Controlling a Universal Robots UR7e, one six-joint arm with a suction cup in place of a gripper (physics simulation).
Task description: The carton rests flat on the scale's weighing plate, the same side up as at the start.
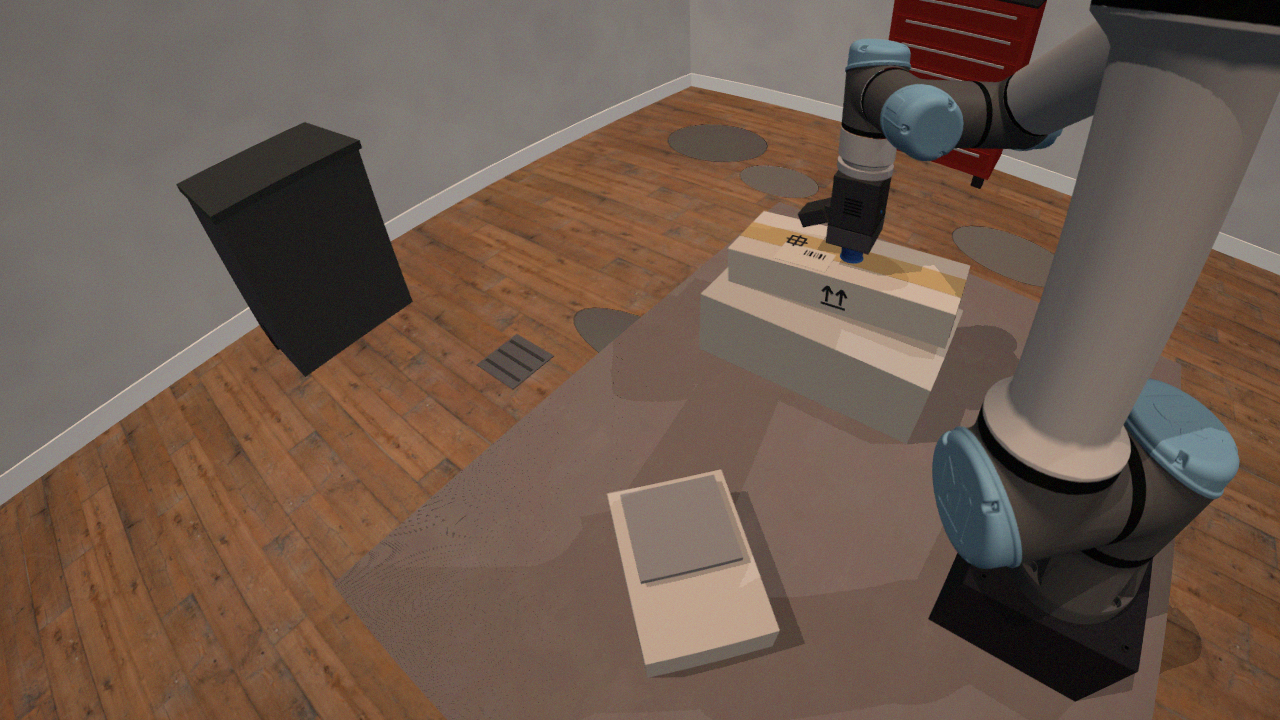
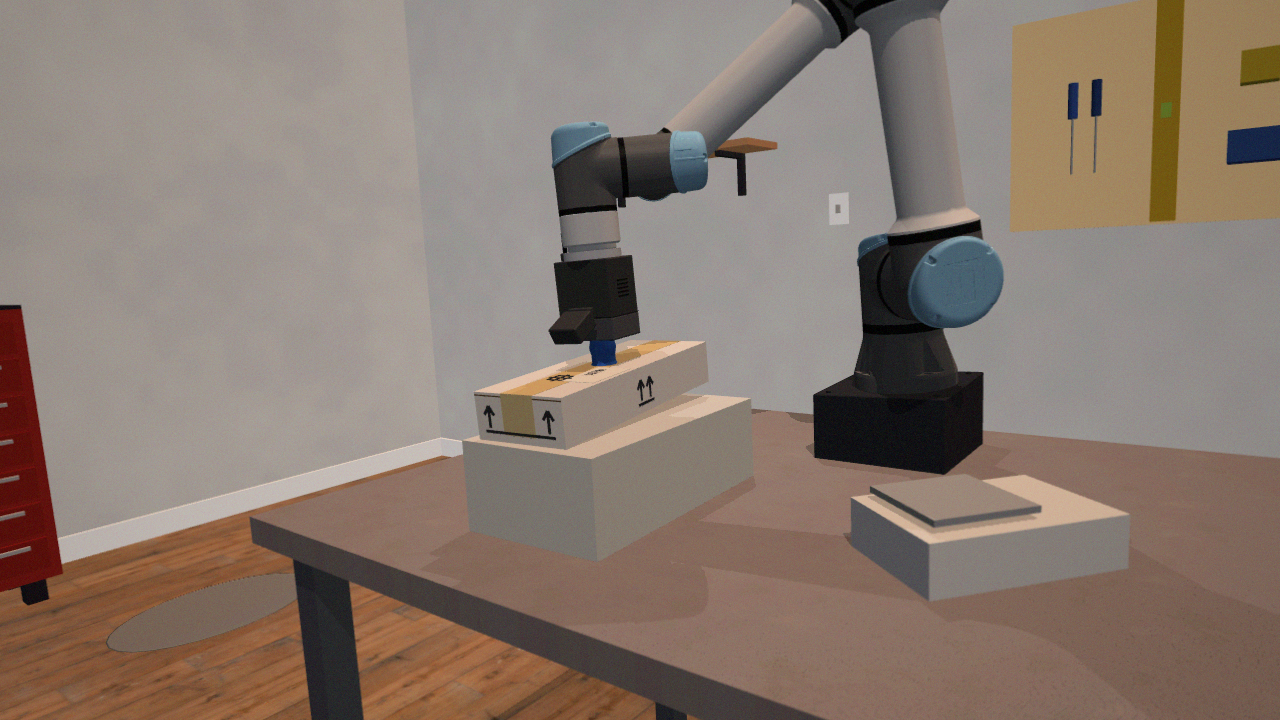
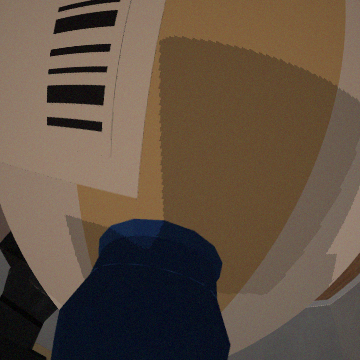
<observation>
I see my suction cup [image 3: 154, 282], a carton [image 1: 909, 292], a scale [image 2: 945, 537] and a pale block [image 1: 880, 378].
The carton shows as well in image 2 [image 2: 563, 405] and in image 3 [image 3: 233, 126]. The scale is seen too in image 1 [image 1: 697, 597]. Image 3 misses the scale: it is out of frame. Image 3 misses the pale block, which is hidden by the carton.
</observation>
